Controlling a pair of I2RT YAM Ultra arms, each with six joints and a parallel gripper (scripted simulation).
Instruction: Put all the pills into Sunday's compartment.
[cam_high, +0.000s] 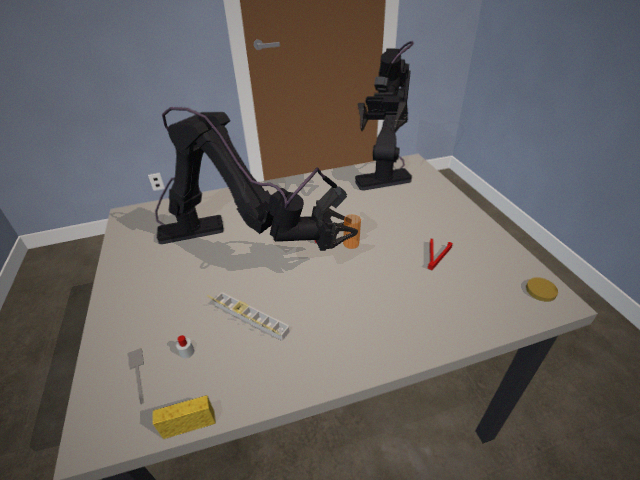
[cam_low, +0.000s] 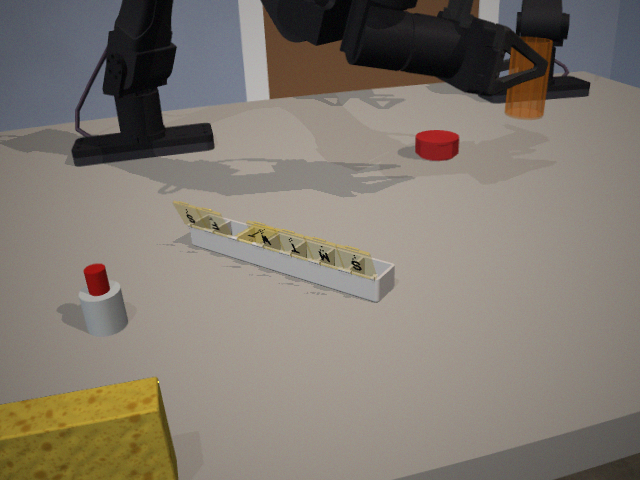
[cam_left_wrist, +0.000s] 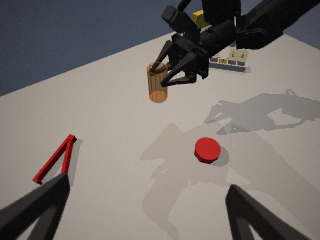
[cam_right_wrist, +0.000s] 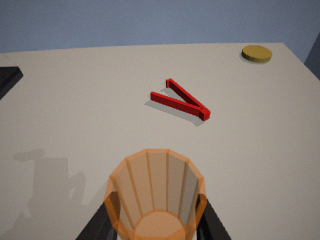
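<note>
Right now my right hand is 15 cm past the red cap, 13 cm above it and 2 cm to the left of it. From my right hand the other things lie so: yellow sponge (48 cm to the right, 26 cm ahead, 11 cm below); then orange pill bottle (4 cm below).
</note>
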